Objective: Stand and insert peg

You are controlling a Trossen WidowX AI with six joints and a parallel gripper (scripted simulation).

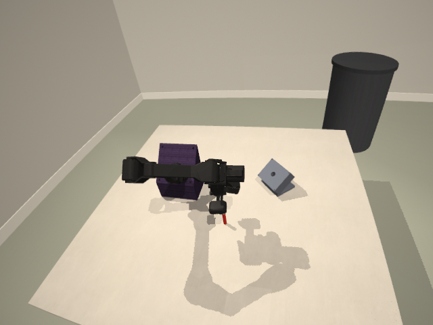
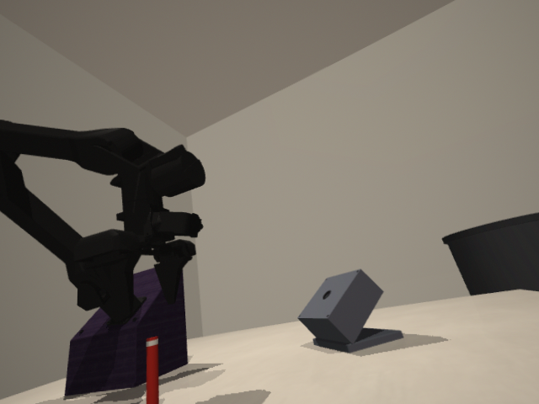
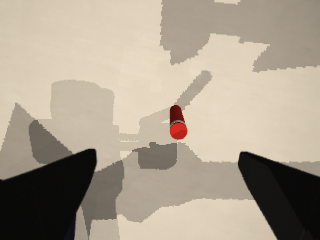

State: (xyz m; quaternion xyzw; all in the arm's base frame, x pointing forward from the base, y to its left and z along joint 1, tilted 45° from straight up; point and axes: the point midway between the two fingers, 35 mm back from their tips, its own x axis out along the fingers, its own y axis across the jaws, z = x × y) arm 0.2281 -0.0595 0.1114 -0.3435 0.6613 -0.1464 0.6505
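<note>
Now: gripper tip 60 mm above the red peg, 10 mm to the left of it and 10 mm short of it. From my gripper tip the other things lie so: grey sloped panel (260 mm to the left, 190 mm ahead, 50 mm below).
</note>
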